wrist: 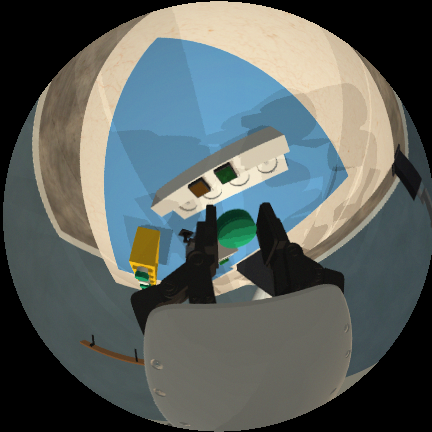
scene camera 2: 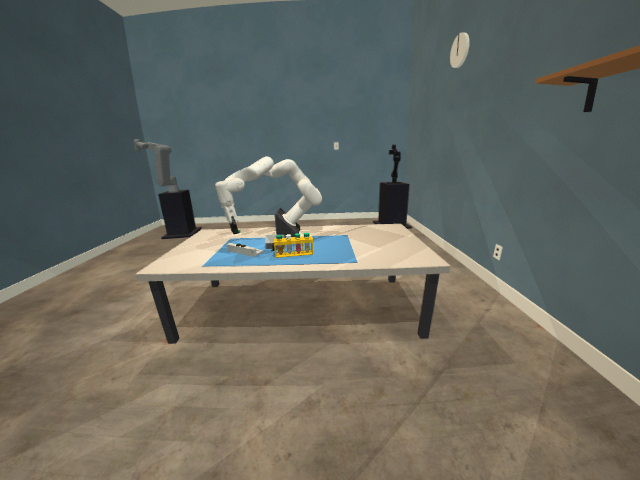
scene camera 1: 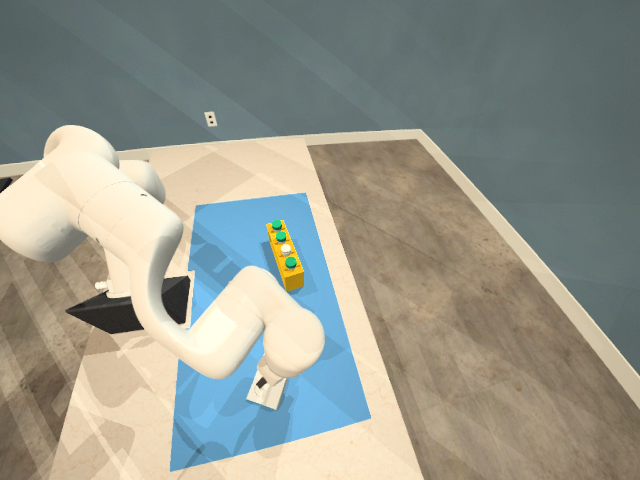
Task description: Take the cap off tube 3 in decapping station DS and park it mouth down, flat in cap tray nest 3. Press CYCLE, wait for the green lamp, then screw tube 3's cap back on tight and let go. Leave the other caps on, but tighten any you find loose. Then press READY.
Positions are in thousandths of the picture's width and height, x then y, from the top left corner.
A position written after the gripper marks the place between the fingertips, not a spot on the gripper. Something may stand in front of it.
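Scene camera 2 shows a blue mat (scene camera 2: 523, 520). The wrist view shows the mat (wrist: 425, 233) and the gripper (wrist: 547, 501).
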